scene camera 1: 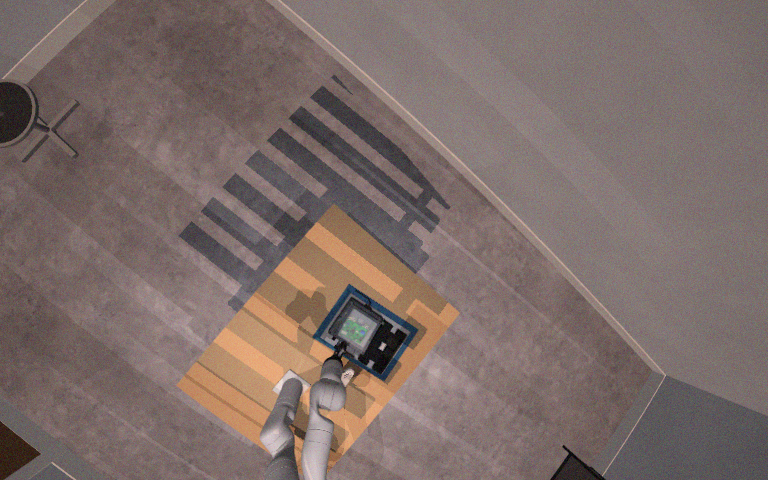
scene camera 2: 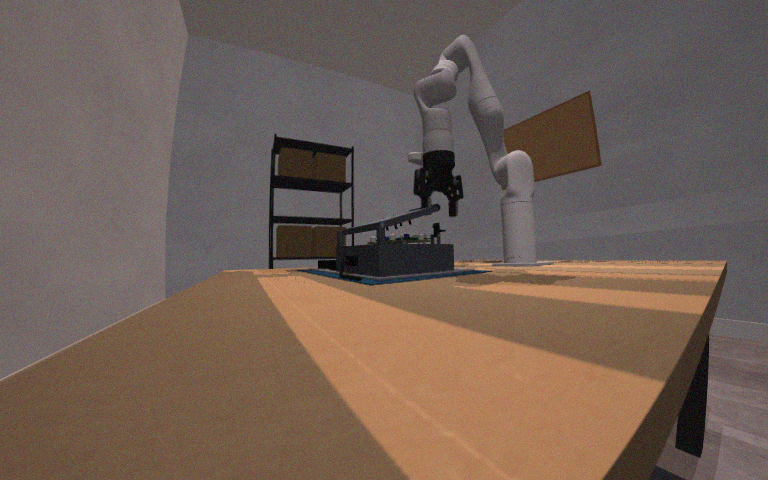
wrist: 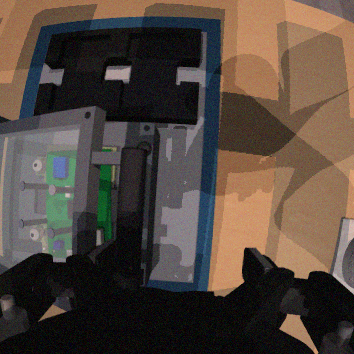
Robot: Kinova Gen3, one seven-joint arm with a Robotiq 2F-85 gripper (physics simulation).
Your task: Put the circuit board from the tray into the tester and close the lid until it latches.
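Frame: origin at the arm's base, x right, y ahead, z up, level; millimetres.
Seen in the pictures: gripper, fingertip midpoint: (scene camera 1: 334, 354) (scene camera 2: 440, 215) (wrist: 180, 257); arm's base, origin of the base link: (scene camera 1: 292, 387) (scene camera 2: 520, 262).
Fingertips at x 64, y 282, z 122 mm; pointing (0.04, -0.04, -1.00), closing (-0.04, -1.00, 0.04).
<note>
Pixels of each thing's top centre, then the offset from my fingertips to it. "spot": a spot on its surface instead. Level surfaces: height alone.
- tester, surface spot: (scene camera 2: 407, 261) spot: dx -55, dy +161, dz -100 mm
- green circuit board, surface spot: (scene camera 2: 403, 241) spot: dx -26, dy +144, dz -63 mm
- black handle bar, surface spot: (wrist: 132, 190) spot: dx +46, dy +28, dz +22 mm
- black tray, surface spot: (wrist: 160, 95) spot: dx +162, dy +27, dz -111 mm
- blue-edged mat, its level: dz -127 mm
- wooden table, its level: dz -129 mm
- small dark upright latch part, surface spot: (scene camera 2: 436, 229) spot: dx -33, dy +55, dz -37 mm
The tester (scene camera 2: 407, 261) is a dark grey box. Its clear-windowed lid (scene camera 2: 390, 219) (wrist: 86, 190) is partly raised, tilted up at the handle end. The green circuit board (scene camera 1: 355, 330) (scene camera 2: 403, 241) (wrist: 104, 200) lies inside the tester under the lid, partly covered by its frame. The black handle bar (wrist: 132, 190) runs along the lid's free edge. My gripper (scene camera 2: 440, 207) (wrist: 180, 257) is open, pointing down at this edge. The bar lies between the spread fingers, nearer the left one in the wrist view, and is not gripped. The black tray (scene camera 1: 381, 359) (wrist: 160, 95) beside the tester shows no board.
The tester and tray stand on a blue-edged mat (scene camera 1: 410, 329) (wrist: 213, 175) on the wooden table (scene camera 1: 334, 226). A small dark upright latch part (scene camera 2: 436, 229) stands at the tester's handle end, below the raised lid. The arm's base (scene camera 2: 518, 232) stands behind on the table.
</note>
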